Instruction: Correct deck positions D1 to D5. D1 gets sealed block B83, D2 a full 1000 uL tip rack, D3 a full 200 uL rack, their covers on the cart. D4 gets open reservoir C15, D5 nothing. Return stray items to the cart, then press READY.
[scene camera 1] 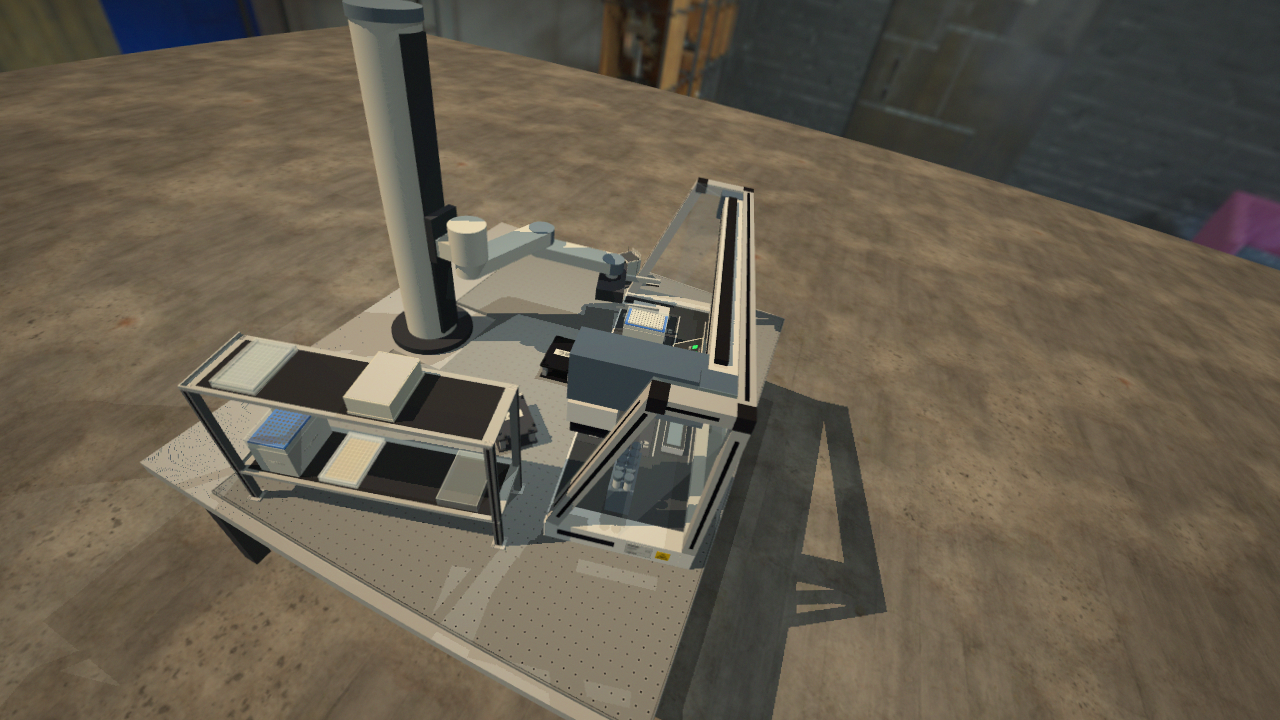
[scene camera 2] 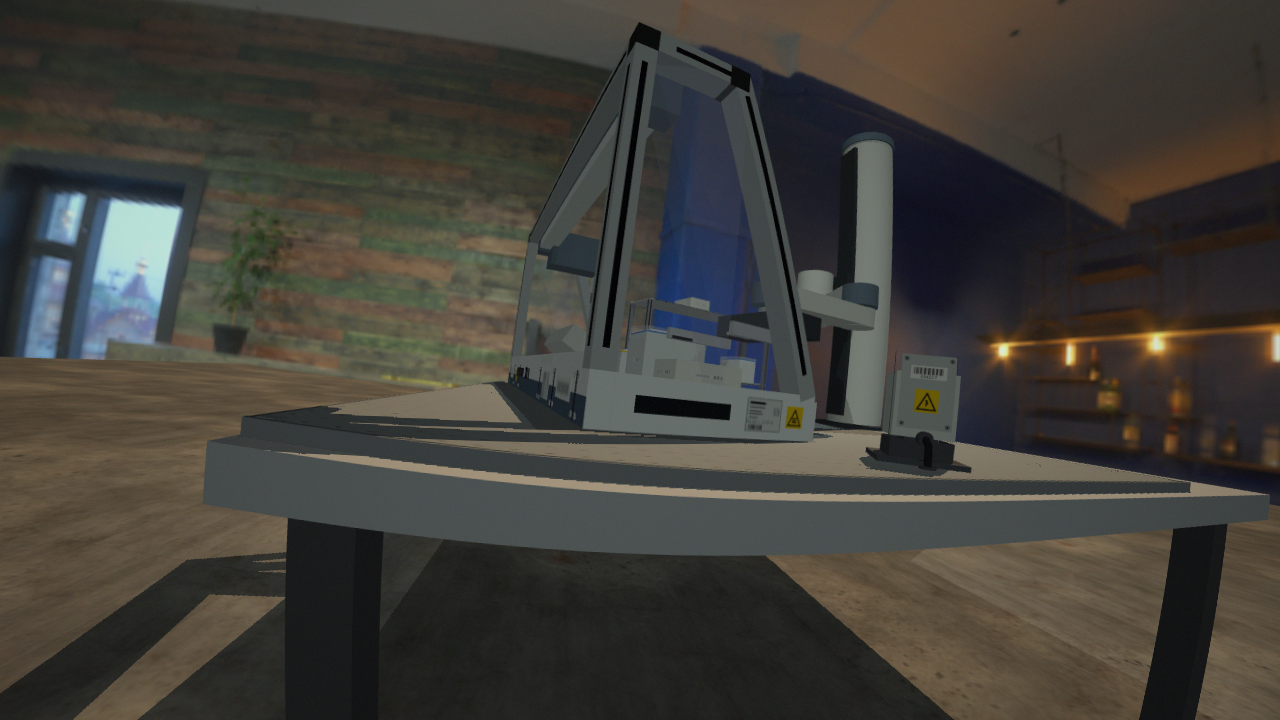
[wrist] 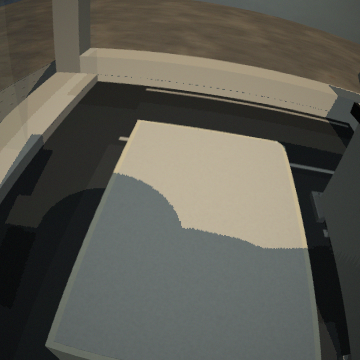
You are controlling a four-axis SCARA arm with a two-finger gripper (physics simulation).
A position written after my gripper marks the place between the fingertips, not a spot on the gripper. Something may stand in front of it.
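Perforated plate [scene camera 2: 497,415] [scene camera 1: 602,626]: visible in both of these views. The enclosure frame [scene camera 1: 656,493] [scene camera 2: 699,299] [wrist: 55,55] is visible in both scene views and in the wrist view. My gripper [scene camera 1: 659,296] is in view as well.
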